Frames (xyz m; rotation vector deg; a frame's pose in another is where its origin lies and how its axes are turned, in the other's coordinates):
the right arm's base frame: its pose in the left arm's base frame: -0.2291 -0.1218 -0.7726 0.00 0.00 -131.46
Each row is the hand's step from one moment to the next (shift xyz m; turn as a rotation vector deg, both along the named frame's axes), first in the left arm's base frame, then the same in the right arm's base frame.
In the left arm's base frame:
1: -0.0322 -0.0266 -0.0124 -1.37 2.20 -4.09
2: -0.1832 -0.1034 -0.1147 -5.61 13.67 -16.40
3: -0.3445 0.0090 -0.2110 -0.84 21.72 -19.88
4: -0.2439 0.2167 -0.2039 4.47 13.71 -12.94
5: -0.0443 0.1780 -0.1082 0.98 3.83 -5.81
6: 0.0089 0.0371 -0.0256 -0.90 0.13 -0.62
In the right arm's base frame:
1: 0.0413 -0.0065 -0.0124 -0.74 -2.48 -4.09
2: 0.1988 -0.0688 -0.1147 -6.53 -13.26 -16.40
3: 0.2213 -0.2641 -0.2110 -15.72 -15.01 -19.88
4: -0.0009 -0.3263 -0.2039 -13.23 -5.73 -12.94
5: -0.1041 -0.1511 -0.1082 -3.52 -1.80 -5.81
6: -0.0337 -0.0179 -0.0256 0.50 -0.76 -0.62

